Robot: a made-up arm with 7 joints.
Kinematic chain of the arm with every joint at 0, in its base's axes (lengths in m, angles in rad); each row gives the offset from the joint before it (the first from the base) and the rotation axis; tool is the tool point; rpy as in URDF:
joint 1: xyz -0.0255 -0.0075 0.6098 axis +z
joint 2: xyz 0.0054 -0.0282 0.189 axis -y
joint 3: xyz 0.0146 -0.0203 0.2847 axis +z
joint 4: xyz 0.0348 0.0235 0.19 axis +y
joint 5: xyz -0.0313 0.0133 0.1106 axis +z
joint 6: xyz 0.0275 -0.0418 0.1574 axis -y
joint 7: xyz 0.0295 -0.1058 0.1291 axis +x
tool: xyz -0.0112 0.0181 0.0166 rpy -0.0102 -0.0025 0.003
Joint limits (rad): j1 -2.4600..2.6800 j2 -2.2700..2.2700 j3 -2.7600..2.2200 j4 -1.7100..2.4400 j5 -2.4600..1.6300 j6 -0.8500..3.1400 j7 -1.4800..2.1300
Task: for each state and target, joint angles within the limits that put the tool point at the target. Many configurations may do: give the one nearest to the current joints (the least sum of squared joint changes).
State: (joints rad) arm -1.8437 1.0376 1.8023 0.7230 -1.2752 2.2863 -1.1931
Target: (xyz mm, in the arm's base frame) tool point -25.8 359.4 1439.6
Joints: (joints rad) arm -1.7199 0.4698 1.8200 0.6133 -1.1714 2.3366 -1.2047
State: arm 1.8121 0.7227 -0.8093 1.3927 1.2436 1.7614 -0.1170
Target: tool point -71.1 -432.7 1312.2
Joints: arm 0.8334 0.9918 -0.3330 1.0272 1.1678 1.7590 -0.1709
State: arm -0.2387 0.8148 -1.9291 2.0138 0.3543 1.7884 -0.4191
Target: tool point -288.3 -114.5 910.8
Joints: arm -0.1542 0.5904 -2.0296 2.4400 1.3303 1.7251 -0.4622
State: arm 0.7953 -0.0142 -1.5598 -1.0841 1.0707 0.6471 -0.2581
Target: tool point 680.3 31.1 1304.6
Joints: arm -0.0290 -0.9282 -1.6752 -0.5590 1.2773 0.4167 -0.2495
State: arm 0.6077 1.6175 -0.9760 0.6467 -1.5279 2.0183 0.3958
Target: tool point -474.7 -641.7 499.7
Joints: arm 0.8912 2.1255 -1.0559 0.6988 -1.3263 1.5557 0.4419
